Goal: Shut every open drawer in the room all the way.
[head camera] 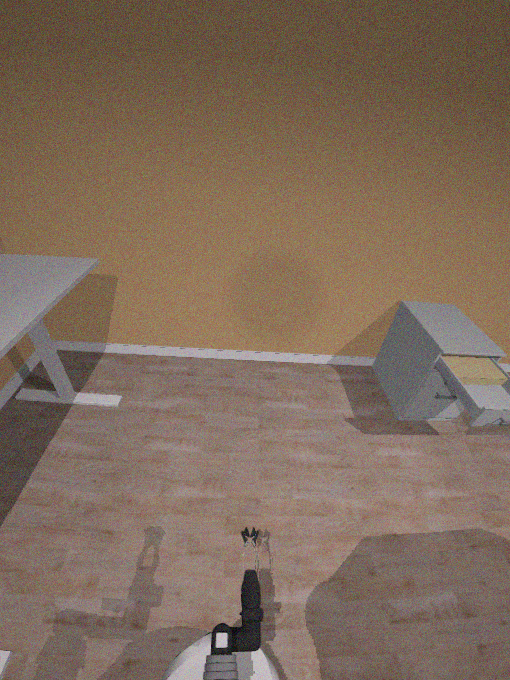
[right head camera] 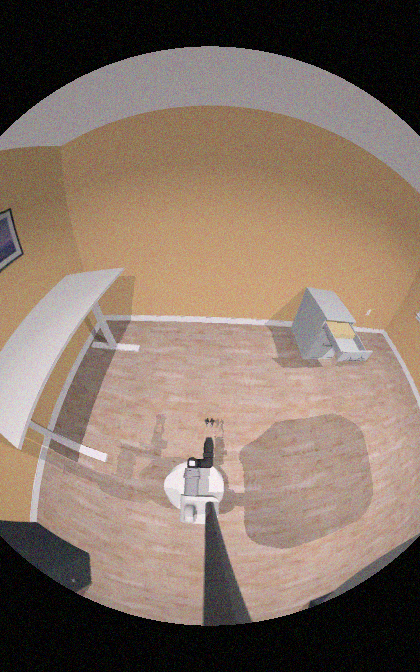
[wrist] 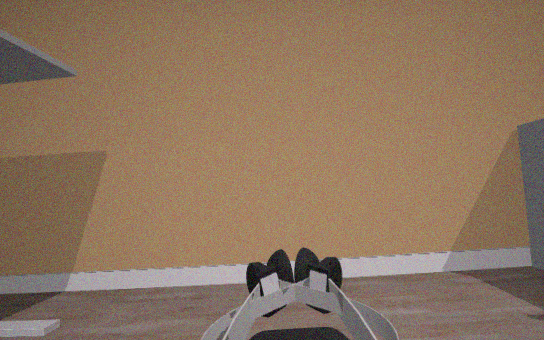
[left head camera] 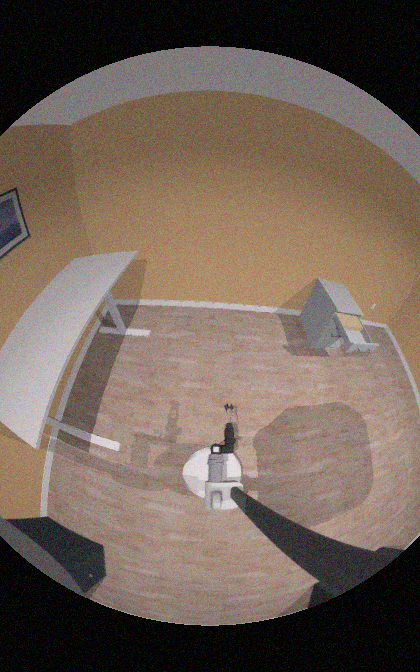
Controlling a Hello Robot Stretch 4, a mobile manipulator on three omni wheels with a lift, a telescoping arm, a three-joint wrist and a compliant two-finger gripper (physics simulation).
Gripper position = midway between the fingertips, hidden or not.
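My gripper (head camera: 249, 527) (wrist: 293, 269) is visible to me through the head camera and through the wrist view. I also see a white table (left head camera: 46, 334).
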